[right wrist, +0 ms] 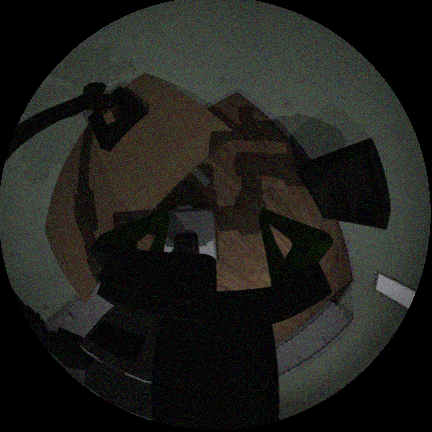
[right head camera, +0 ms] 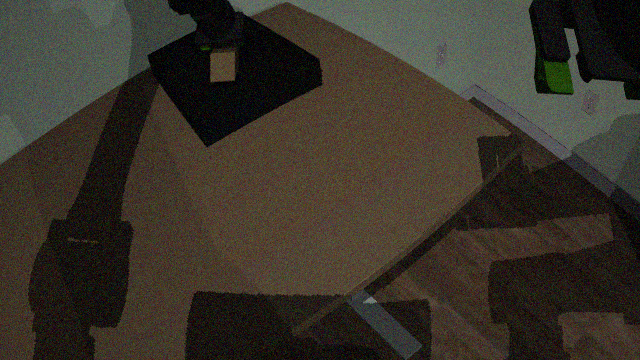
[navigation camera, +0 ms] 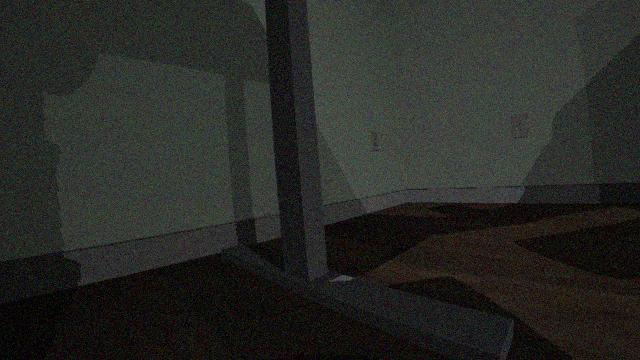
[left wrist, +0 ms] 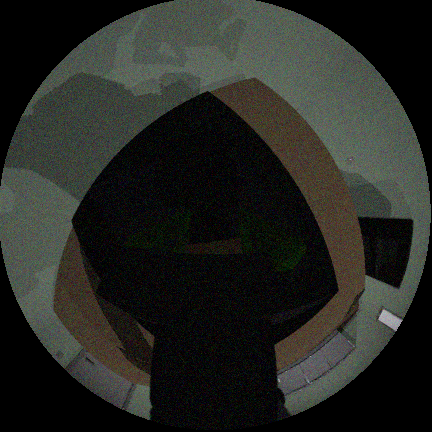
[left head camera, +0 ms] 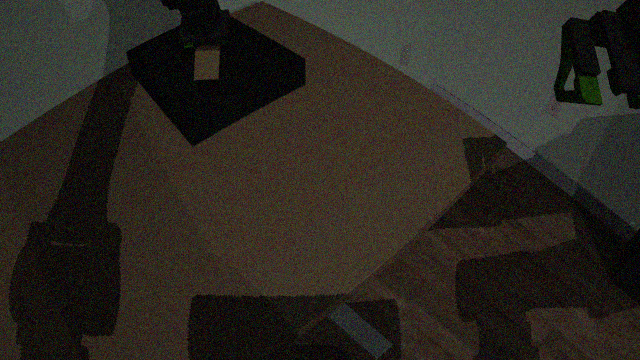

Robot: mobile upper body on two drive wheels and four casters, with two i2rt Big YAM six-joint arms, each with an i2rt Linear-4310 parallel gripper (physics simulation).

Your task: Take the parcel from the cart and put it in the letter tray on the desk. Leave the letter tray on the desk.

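Observation:
The parcel, a small tan box, is held by my left gripper, which is shut on it. It is over or within the black letter tray; whether it touches the tray's floor cannot be told. The tray stands on the brown desk near its far corner. My right gripper is open and empty, off to the right beyond the desk. The cart cannot be made out.
A grey desk foot lies on the wooden floor, with an upright desk leg above it. A dark bin-like object stands to the right in the wrist views. Arm shadows cross the desk and floor. Pale walls stand behind.

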